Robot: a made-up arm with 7 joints.
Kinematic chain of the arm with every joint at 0, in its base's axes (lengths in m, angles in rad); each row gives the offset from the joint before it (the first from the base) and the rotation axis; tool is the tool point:
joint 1: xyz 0 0 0.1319 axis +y
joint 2: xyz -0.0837 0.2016 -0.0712 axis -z
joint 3: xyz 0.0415 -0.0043 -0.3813 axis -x
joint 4: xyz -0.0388 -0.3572 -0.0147 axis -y
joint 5: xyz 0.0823 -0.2 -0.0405 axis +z
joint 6: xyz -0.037 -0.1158 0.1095 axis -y
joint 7: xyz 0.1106 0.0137 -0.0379 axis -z
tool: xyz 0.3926 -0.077 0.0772
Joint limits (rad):
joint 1: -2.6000..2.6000
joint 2: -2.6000..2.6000
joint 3: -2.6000..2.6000
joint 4: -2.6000..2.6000
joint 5: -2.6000..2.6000
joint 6: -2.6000..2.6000
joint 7: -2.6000..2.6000
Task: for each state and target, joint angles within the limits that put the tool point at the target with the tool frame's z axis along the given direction. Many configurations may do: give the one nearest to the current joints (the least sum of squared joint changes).
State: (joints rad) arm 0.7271 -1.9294 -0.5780 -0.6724 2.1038 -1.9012 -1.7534
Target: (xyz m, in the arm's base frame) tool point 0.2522 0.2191 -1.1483 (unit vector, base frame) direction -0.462 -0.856 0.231
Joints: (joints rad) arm 0.0834 -1.7597 -0.8637 -0.5836 2.2294 -2.3613 -1.2063
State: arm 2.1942 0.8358 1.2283 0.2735 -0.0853 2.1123 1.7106
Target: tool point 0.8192 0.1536 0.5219 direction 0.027 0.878 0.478
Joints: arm 2.4258 1.5088 0.6673 0.1284 0.0073 1.9003 1.6095
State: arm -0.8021 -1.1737 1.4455 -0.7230 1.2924 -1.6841 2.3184
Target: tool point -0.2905 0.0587 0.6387 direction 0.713 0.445 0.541
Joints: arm -1.4698 -0.6070 1.1257 -0.7252 0.6791 -1.2643 2.0847
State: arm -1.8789 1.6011 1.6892 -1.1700 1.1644 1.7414 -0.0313
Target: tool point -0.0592 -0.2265 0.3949 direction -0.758 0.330 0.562
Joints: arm -1.5835 1.3101 1.5487 -0.9226 0.8674 1.3098 -0.5108
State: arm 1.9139 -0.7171 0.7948 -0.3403 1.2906 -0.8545 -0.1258
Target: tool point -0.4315 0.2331 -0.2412 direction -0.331 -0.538 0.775
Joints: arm 1.7548 -1.4814 1.0347 0.0983 2.2261 -1.1833 -0.2191
